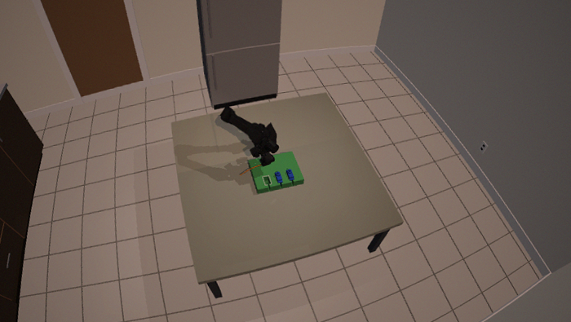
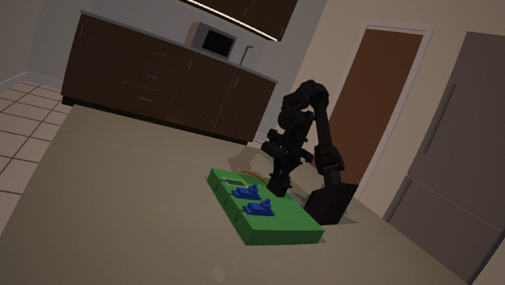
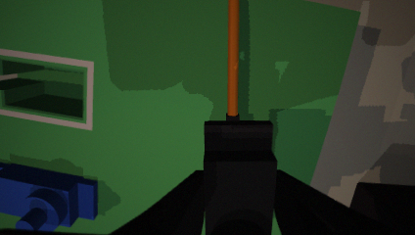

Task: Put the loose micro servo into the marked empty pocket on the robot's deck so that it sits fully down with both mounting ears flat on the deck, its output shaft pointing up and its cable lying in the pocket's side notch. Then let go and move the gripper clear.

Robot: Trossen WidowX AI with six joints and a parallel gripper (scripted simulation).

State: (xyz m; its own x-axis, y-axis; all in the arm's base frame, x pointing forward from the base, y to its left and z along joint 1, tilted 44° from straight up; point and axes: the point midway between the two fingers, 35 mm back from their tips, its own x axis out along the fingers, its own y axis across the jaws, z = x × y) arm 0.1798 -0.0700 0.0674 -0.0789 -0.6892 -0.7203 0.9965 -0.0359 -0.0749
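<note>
Now: gripper tip 70 mm above the green deck, 60 mm to the right of it and 30 mm short of it.
</note>
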